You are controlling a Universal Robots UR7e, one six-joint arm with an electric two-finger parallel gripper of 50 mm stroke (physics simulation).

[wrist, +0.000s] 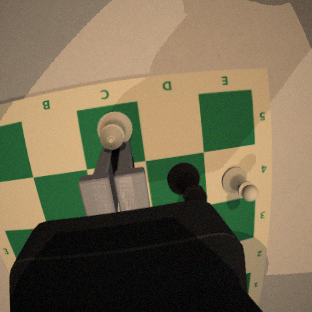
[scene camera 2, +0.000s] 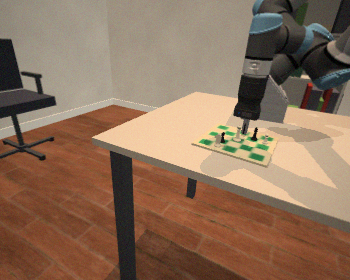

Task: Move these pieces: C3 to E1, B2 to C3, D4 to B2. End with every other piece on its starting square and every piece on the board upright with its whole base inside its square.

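Places are measured from the arm's base along level axes (x ahead, y left, z up), in metres.
Where they show: gripper, between the fingertips: (wrist: 119, 159) (scene camera 2: 244, 132).
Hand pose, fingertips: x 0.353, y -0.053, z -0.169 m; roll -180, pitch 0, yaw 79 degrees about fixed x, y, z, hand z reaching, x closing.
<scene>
Things, the pixels of their top centre, and the offset from my fingertips. Level surfaces: height alone.
- board, centre of its top: (wrist: 129, 240) (scene camera 2: 237, 140) dy -0.015, dx +0.060, dz -0.006 m
- tall white piece, centre of its top: (scene camera 2: 239, 124) dy -0.017, dx +0.061, dz +0.047 m
- pale table, height of its surface: dz -0.012 m
My gripper (scene camera 2: 244, 132) (wrist: 119, 159) is shut and empty, low over the board (scene camera 2: 265, 162) (wrist: 175, 95) around C4. Its tips reach close to the white piece (wrist: 114, 131) on C5; whether they touch is unclear. A black piece (scene camera 2: 255, 134) (wrist: 183, 178) stands on D4, right of the fingers. The tall white piece (scene camera 2: 237, 135) near the board's middle, around C3, stands beside the fingers in the scene view; the gripper body hides that area in the wrist view. At the left front stand a black piece (scene camera 2: 222, 137) and a white piece (scene camera 2: 218, 140) close together; their squares are hard to tell.
A white piece (scene camera 2: 266, 139) (wrist: 234, 179) stands on E4, near the board's right edge. The board lies on a pale table (scene camera 2: 150, 135). A grey block (scene camera 2: 274, 102) stands behind the gripper. A dark chair (scene camera 2: 25, 100) is at the far left.
</scene>
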